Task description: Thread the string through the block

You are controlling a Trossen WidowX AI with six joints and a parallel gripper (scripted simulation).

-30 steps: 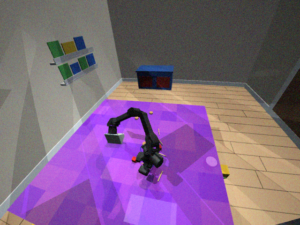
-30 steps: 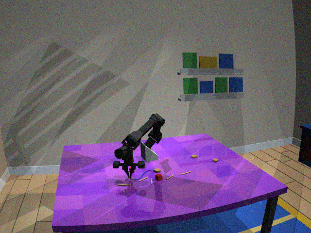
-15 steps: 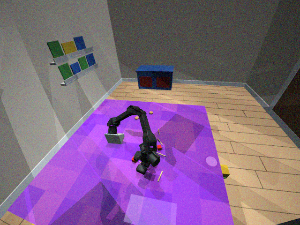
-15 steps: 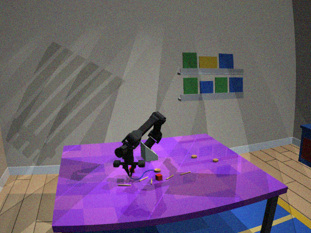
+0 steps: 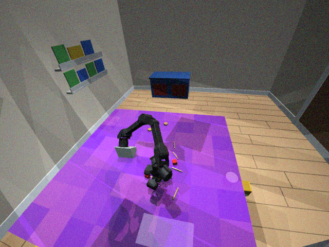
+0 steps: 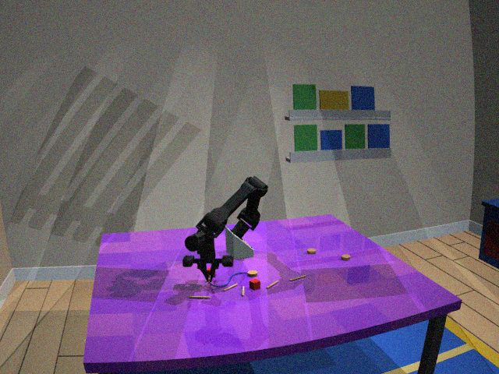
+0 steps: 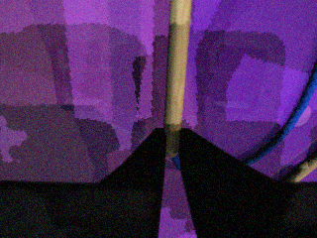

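The red block is 9 cm behind my gripper tip and 2 cm to the left of it. Also, from my gripper tip: thin wooden stick: 1 cm behind; round wooden button: 18 cm to the left, 6 cm behind, 1 cm below.
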